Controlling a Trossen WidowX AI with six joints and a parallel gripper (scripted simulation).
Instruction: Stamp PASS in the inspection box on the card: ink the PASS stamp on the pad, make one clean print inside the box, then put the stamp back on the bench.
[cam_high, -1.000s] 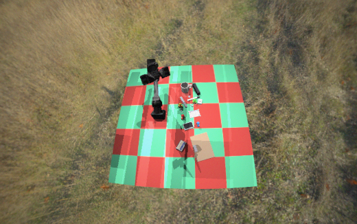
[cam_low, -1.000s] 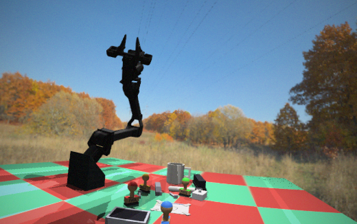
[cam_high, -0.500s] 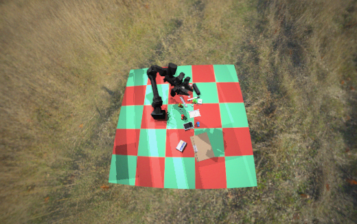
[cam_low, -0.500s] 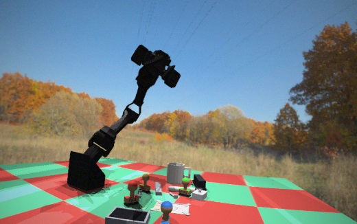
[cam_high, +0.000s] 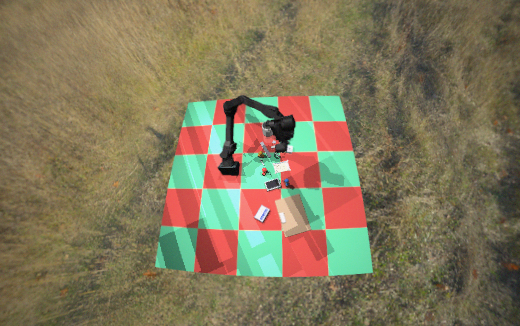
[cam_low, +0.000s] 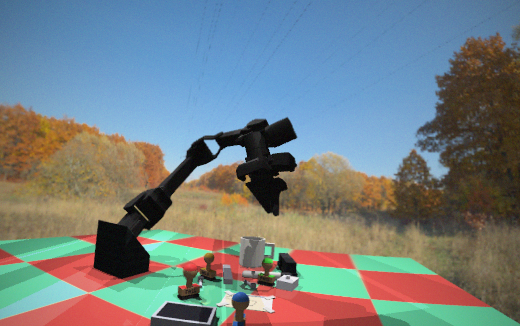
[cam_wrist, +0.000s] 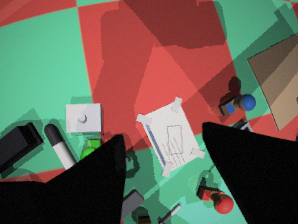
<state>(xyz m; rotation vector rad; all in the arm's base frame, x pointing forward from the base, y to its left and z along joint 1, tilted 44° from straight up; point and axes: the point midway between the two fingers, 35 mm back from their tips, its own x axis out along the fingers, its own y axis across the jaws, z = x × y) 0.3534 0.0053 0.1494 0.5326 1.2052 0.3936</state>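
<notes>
Right now my gripper tip is 3 cm past the green-knobbed stamp, 7 cm to the right of it and 16 cm above it. Round my gripper tip: yellow-knobbed stamp (17 cm behind, 1 cm to the left, 16 cm below); card (2 cm behind, 6 cm to the right, 18 cm below); white cylinder (2 cm behind, 11 cm to the left, 17 cm below).
</notes>
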